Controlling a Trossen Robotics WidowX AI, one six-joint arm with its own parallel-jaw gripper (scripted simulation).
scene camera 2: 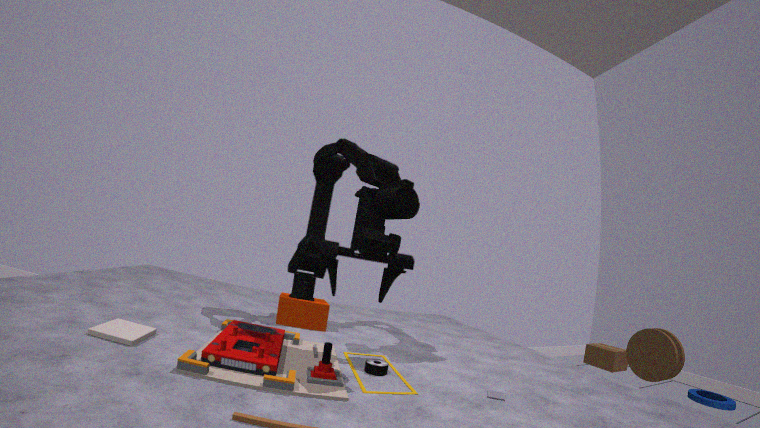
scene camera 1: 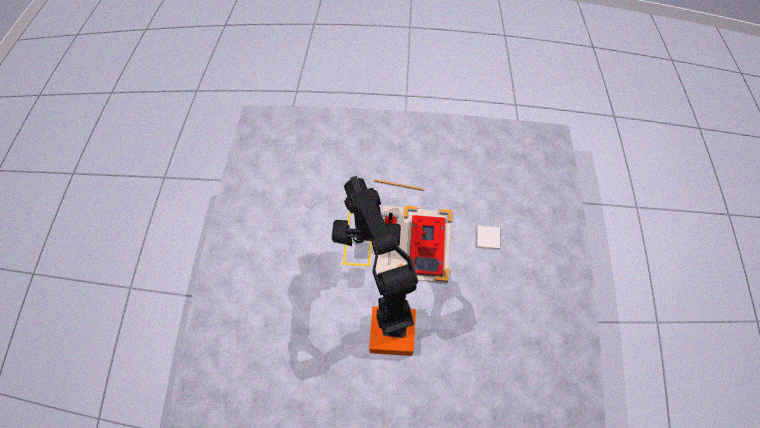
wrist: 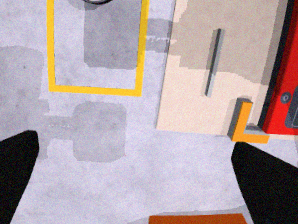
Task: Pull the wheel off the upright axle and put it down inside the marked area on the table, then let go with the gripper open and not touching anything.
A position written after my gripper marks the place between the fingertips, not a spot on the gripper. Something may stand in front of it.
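Observation:
I find my gripper (that is, my open and empty hand) in scene camera 2, my gripper [scene camera 2: 357,299], then the same gripper [scene camera 1: 367,245] and again the gripper [wrist: 138,146]. My gripper holds nothing.

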